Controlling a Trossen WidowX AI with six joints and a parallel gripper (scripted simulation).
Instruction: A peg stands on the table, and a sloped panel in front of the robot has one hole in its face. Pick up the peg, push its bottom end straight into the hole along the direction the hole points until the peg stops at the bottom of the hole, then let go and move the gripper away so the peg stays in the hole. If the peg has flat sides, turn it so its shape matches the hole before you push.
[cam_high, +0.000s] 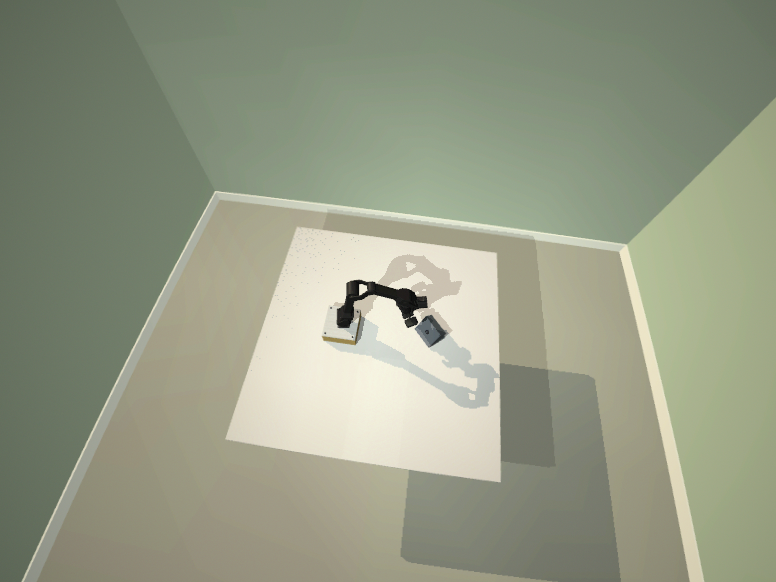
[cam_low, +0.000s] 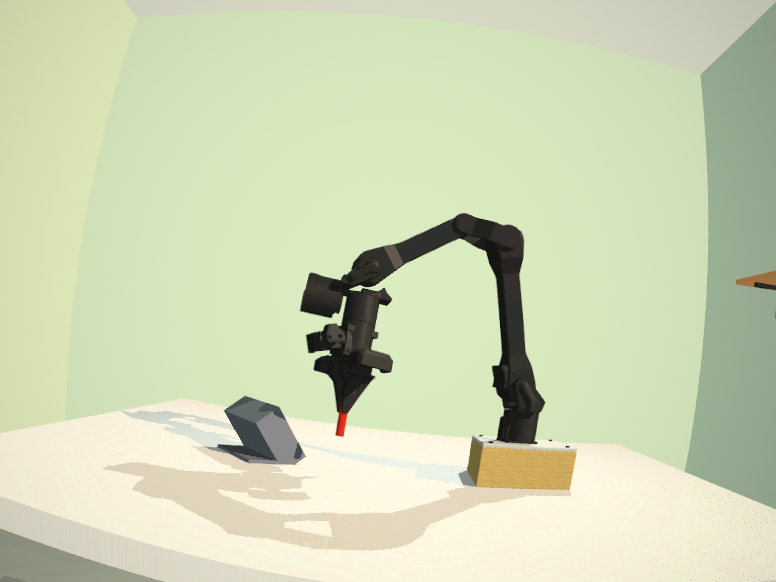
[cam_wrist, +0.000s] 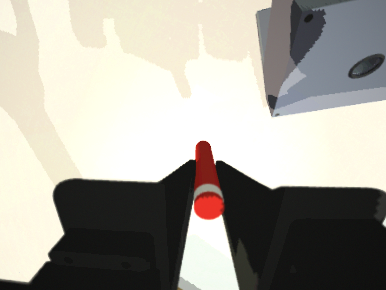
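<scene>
My gripper tip is now 130 mm short of the grey sloped panel, 80 mm to the left of it and 70 mm above it. Also, from my gripper tip: red peg 20 mm above.
</scene>
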